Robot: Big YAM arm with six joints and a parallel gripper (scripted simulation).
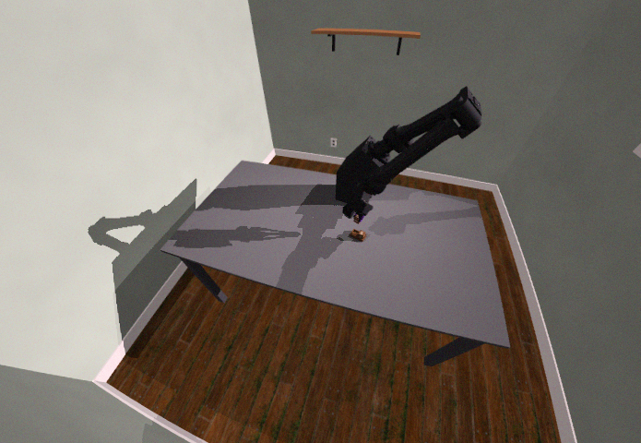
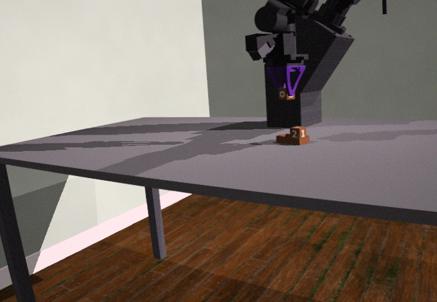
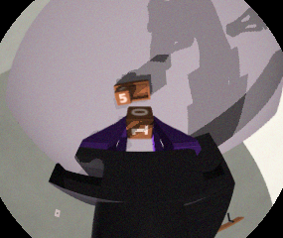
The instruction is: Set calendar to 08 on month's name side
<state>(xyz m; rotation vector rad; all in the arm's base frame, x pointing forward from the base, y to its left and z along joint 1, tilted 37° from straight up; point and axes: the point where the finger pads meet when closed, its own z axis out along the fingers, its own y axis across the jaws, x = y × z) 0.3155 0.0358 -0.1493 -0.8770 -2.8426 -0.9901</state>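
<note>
The brown digit cube is right at my hand. Also, from my hand: brown calendar tray 1 cm ahead, 1 cm to the left, 12 cm below.
</note>
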